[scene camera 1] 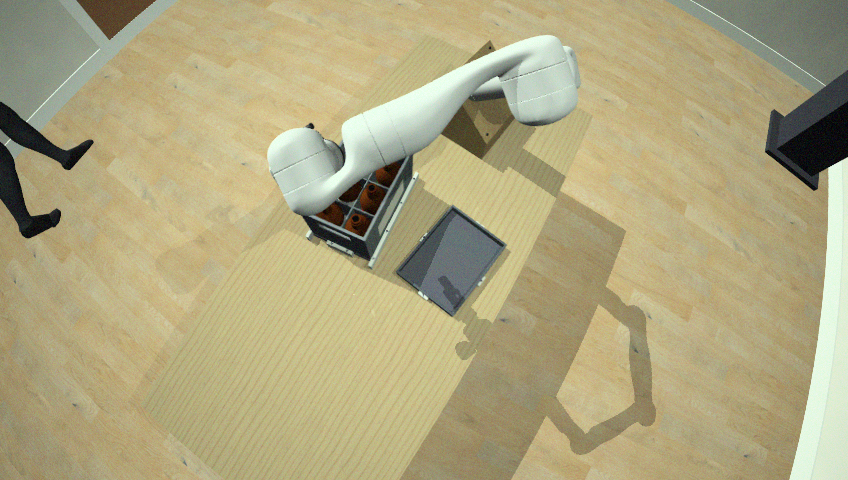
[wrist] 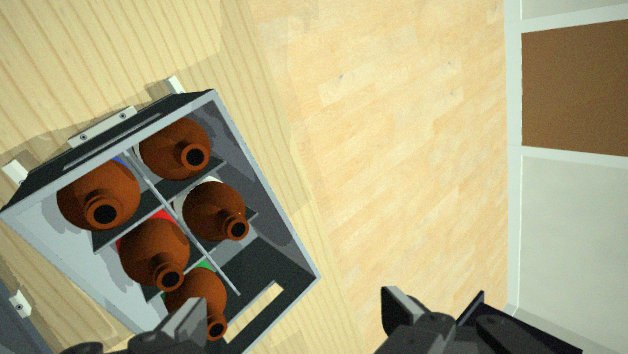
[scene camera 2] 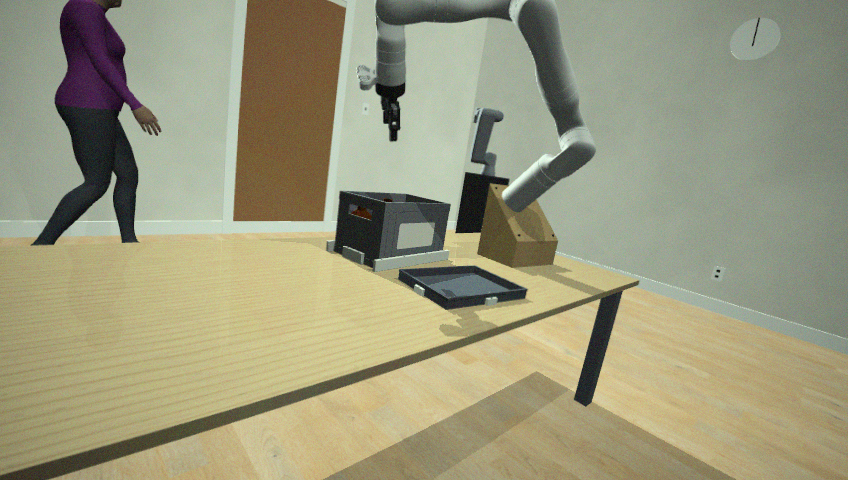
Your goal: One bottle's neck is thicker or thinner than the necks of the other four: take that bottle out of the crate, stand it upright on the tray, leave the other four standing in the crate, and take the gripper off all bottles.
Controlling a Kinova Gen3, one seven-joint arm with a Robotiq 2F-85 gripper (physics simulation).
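Frame: origin at the arm's base, x ahead, y left, z up, level; centimetres.
Seen in the pictures: gripper, between the fingertips: [wrist: 295,311] [scene camera 2: 390,131]; arm's base, origin of its link: [scene camera 2: 512,201].
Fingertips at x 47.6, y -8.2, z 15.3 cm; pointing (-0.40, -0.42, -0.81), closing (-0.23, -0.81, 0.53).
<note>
Offsets run from my fingertips to a thing's middle. "*": to the spot under its first point. Level surfaces: height alone.
The dark crate @(dx -5.4, dy +0.1, dz -26.6 cm) [scene camera 1: 351,242] [scene camera 2: 357,231] [wrist: 280,240] holds several brown bottles, all standing; its far compartment away from the tray is empty. The blue-marked bottle @(dx +2.7, dy +6.2, dz -26.8 cm) [scene camera 1: 357,224] [wrist: 115,185], in the near tray-side corner, looks thickest at the neck. Beside it are the red-marked bottle @(dx -6.1, dy +4.2, dz -26.8 cm) [scene camera 1: 373,201] [wrist: 160,245] and a white-marked bottle @(dx +4.3, dy -2.6, dz -26.8 cm) [scene camera 1: 330,214] [wrist: 170,145]. Another white-marked bottle @(dx -4.9, dy -4.0, dz -26.8 cm) [wrist: 212,205] and the green-marked bottle @(dx -14.9, dy +2.6, dz -26.8 cm) [wrist: 200,290] stand farther along. My gripper [scene camera 2: 392,139] [wrist: 295,311] is open, empty and high above the crate; the arm hides it in scene camera 1. No bottle stands on the tray @(* dx -15.2, dy +29.5, dz -34.8 cm) [scene camera 1: 467,237] [scene camera 2: 476,282].
Pale guide strips @(* dx -5.9, dy +10.2, dz -32.3 cm) [scene camera 1: 392,221] [scene camera 2: 413,259] edge the crate. The wooden arm mount [scene camera 1: 476,133] [scene camera 2: 514,243] stands behind, on the table @(dz -35.3 cm) [scene camera 1: 309,356] [scene camera 2: 208,315]. A person [scene camera 1: 35,227] [scene camera 2: 89,77] is beyond the table. A black pedestal [scene camera 1: 815,136] stands on the floor.
</note>
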